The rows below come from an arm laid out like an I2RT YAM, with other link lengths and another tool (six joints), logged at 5 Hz.
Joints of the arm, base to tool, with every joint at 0 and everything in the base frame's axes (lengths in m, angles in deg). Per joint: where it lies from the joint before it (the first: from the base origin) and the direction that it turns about. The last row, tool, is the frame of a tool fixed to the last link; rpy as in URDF.
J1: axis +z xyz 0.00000 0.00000 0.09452
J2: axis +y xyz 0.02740 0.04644 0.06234
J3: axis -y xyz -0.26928 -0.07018 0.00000
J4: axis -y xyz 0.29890 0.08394 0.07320
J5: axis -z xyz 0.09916 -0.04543 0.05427
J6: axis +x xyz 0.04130 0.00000 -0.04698
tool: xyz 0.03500 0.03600 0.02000 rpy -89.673 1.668 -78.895
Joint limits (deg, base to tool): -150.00..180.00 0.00..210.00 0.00..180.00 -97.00..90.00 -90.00..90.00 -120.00..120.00
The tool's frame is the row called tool.
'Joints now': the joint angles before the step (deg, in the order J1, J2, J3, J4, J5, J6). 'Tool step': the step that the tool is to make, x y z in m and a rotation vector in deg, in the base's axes. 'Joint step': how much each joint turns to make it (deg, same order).
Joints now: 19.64, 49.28, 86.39, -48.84, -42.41, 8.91
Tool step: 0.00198, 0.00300, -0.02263, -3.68, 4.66, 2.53
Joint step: 0.00, 0.59, -0.74, -6.67, -1.92, -3.46
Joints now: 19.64, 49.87, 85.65, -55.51, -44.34, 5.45
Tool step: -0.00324, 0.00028, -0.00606, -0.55, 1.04, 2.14
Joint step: 0.00, -0.16, -0.49, -1.76, -1.94, -1.30
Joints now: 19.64, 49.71, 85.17, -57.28, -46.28, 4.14
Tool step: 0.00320, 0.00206, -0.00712, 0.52, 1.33, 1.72
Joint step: 0.02, -0.13, -1.82, 0.85, -1.93, 0.33
